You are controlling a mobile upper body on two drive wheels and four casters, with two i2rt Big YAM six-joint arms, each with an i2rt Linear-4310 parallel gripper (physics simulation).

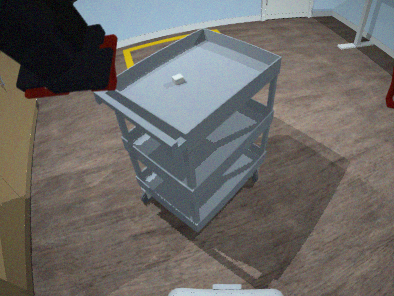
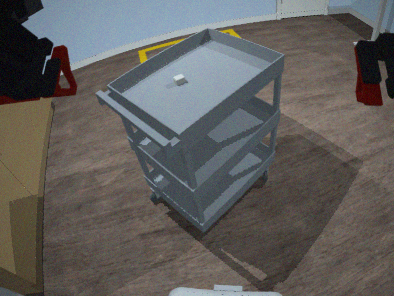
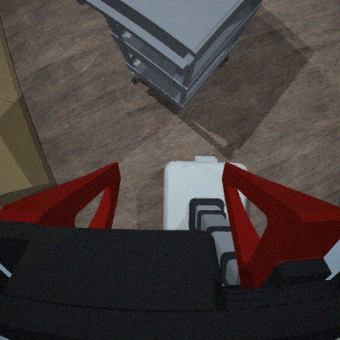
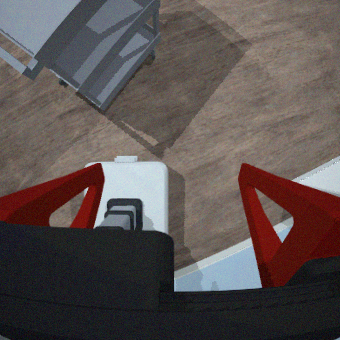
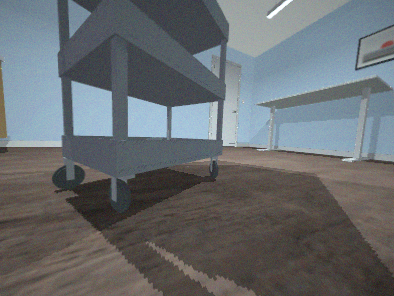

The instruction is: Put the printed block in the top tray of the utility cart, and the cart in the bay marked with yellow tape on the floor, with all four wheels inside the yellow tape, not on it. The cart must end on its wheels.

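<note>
The grey utility cart stands upright on its wheels in front of the robot, turned at an angle, its handle toward the left and near side. The small white printed block lies in its top tray. Yellow floor tape shows behind the cart, which hides much of the bay; the visible wheels stand on floor on the near side of it. My left gripper is open, up at the left, apart from the cart. My right gripper is open at the right, apart from the cart.
A tan cabinet stands at the left. The robot's white base is close below. A long table stands at the right wall, near a white door. A blue wall is behind the taped bay.
</note>
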